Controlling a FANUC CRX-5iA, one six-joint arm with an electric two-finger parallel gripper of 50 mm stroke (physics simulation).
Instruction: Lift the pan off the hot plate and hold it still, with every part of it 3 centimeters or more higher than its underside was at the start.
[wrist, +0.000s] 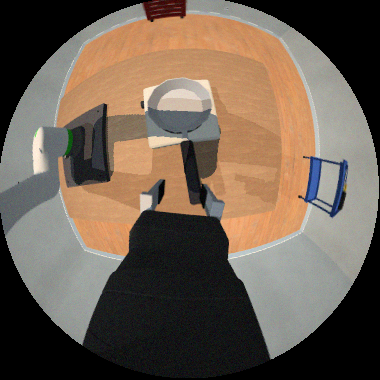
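The grey round pan (181, 106) sits on the pale square hot plate (158, 143) in the upper middle of the wrist view. Its black handle (190, 170) points down the view toward the gripper. My gripper (182, 188) is open. Its two fingertips stand apart on either side of the line of the handle's end, with the right fingertip close beside the handle in the view. Nothing is held between the fingers. How high the fingers are above the handle is hard to tell from this view.
The arm's dark base plate (100, 150) and white base link (50, 145) are at the left. A blue cart (313, 180) stands on the floor at the right. A dark red piece of furniture (166, 9) is at the top edge. The wooden table (240, 95) lies under the hot plate.
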